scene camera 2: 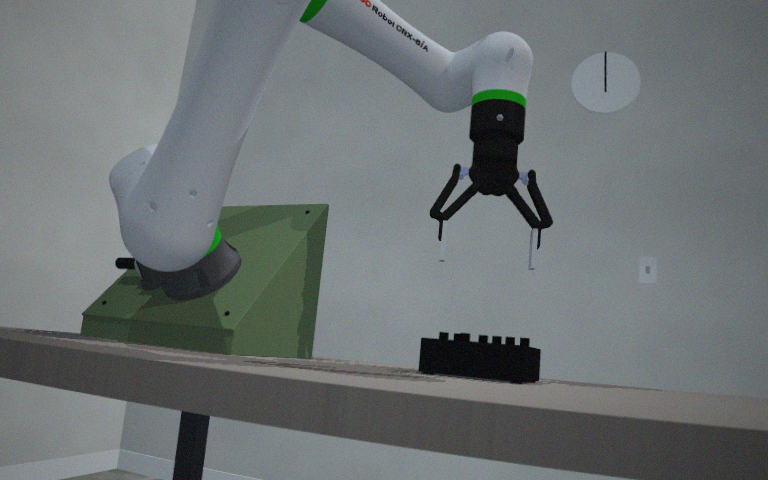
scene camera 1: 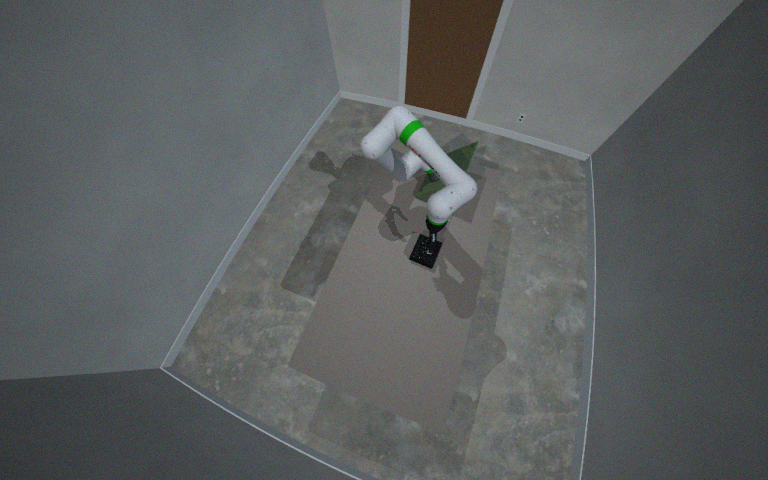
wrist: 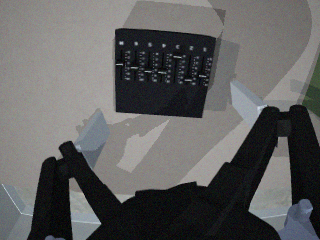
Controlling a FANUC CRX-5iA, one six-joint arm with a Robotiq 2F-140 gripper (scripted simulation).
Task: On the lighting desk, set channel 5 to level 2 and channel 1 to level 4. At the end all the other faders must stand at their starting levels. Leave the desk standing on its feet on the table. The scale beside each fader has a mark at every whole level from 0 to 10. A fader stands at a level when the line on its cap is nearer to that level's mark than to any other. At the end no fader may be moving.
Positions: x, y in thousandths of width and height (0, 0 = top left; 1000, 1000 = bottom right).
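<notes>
My gripper is there for me to see at (scene camera 2: 633, 551), and I find the same gripper again at (wrist: 520, 452).
</notes>
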